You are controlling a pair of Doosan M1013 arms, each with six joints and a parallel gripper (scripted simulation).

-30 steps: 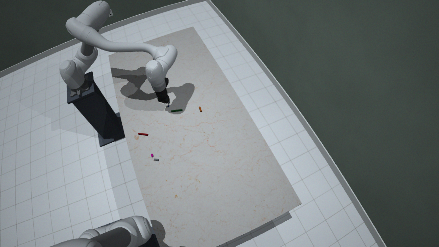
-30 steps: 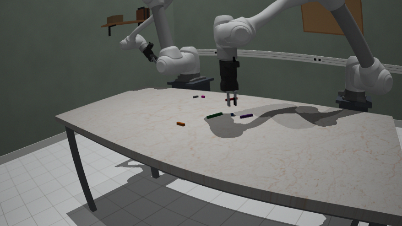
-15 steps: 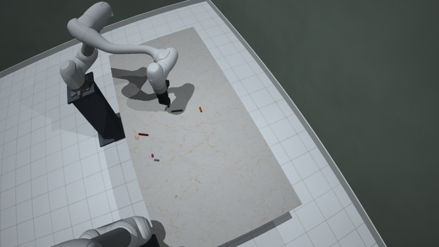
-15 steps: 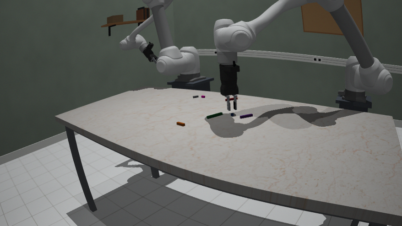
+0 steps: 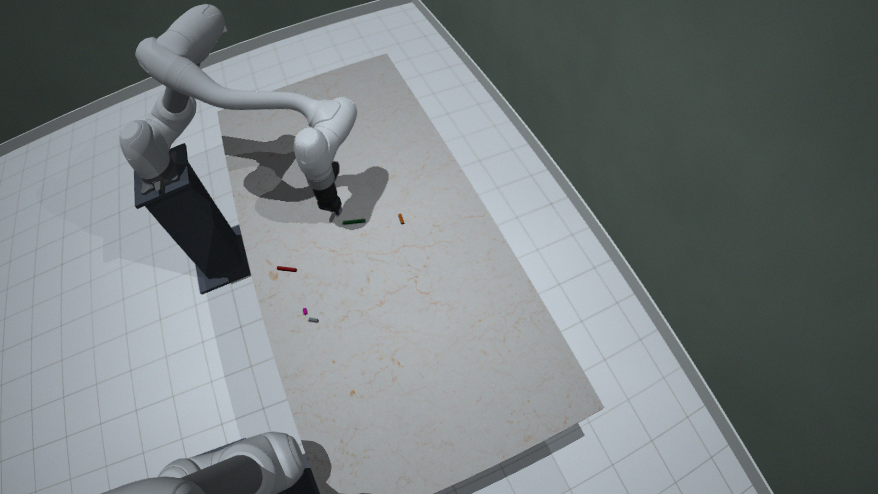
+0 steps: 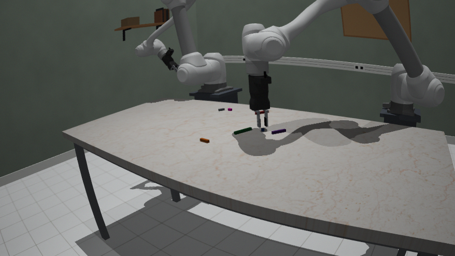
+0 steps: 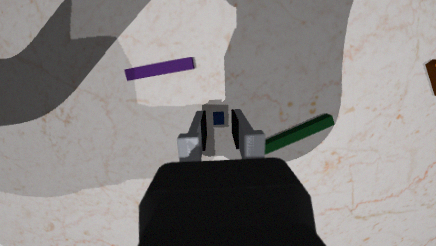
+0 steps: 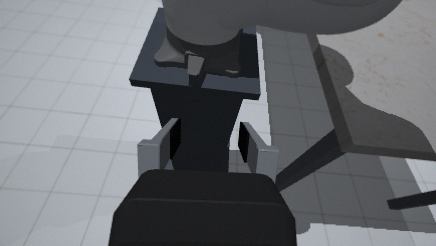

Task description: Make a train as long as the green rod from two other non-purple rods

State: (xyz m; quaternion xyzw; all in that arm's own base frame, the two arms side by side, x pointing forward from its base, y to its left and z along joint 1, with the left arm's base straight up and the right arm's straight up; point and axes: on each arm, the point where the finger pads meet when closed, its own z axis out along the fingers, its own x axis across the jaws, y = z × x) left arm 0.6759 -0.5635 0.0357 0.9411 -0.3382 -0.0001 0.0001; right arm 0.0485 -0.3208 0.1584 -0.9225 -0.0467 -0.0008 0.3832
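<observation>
My left gripper is now 30 mm above the blue rod. Round my left hand: green rod (60 mm to the right, 40 mm ahead, 30 mm below); then purple rod (70 mm to the left, 30 mm below, 10 mm behind); then orange rod (200 mm ahead, 130 mm to the right, 30 mm below).
</observation>
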